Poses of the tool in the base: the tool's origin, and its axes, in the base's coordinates. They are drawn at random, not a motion.
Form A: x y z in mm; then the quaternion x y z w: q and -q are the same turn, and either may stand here.
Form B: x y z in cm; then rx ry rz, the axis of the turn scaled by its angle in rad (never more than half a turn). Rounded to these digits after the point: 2 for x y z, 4 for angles.
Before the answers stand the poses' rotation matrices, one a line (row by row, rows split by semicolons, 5 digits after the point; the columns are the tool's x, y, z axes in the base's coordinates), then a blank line. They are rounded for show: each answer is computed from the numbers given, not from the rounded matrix.
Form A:
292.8, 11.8, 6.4, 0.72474, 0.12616, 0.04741, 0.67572
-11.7, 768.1, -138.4, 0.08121, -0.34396, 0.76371, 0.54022
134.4, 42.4, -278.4, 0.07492, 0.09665, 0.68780, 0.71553
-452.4, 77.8, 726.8, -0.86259, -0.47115, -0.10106, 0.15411
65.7, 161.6, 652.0, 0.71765, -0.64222, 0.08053, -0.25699
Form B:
0.96367 0.11879 0.23922; 0.24694 -0.05498 -0.96747; -0.10178 0.99140 -0.08232
-0.40313 -0.88101 -0.24759; 0.76928 -0.17970 -0.61312; 0.49567 -0.43763 0.75019
0.03519 -0.96979 0.24137; 0.99876 0.04264 0.02574; -0.03525 0.24017 0.97009
0.53561 0.84396 0.02913; 0.78166 -0.50854 0.36109; 0.31956 -0.17064 -0.93207
0.16213 -0.88039 0.44567; -0.96317 -0.04302 0.26542; -0.21450 -0.47230 -0.85494

29.28, 1.18, 0.64, 1.6298, 0.2837, 0.1066
-1.17, 76.81, -13.84, 0.1930, -0.8176, 1.8152
13.44, 4.24, -27.84, 0.1659, 0.2140, 1.5230
-45.24, 7.78, 72.68, -2.4725, -1.3505, -0.2897
6.57, 16.16, 65.20, -1.9469, 1.7423, -0.2185

